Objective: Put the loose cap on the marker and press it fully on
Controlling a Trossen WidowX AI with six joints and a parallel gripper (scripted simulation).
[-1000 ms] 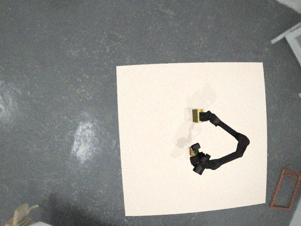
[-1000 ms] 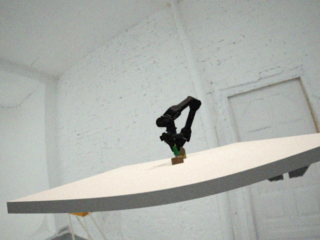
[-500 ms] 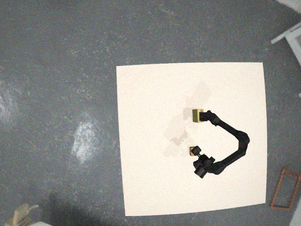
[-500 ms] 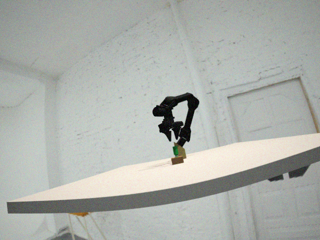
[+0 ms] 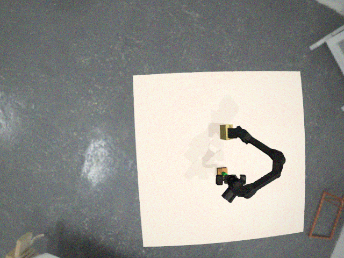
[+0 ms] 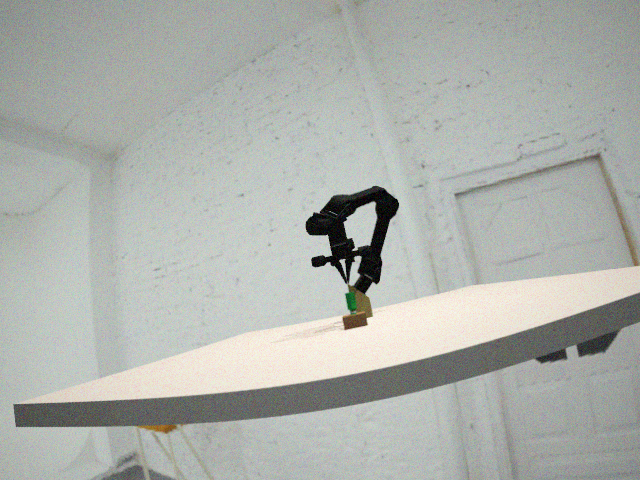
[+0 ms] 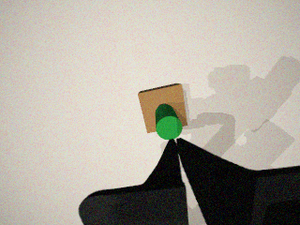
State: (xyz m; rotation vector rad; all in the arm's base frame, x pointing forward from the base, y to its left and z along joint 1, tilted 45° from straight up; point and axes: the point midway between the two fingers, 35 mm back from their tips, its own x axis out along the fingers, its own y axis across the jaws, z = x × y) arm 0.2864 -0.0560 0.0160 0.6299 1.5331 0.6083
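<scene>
Now: gripper tip 50 mm above the green marker cap.
</scene>
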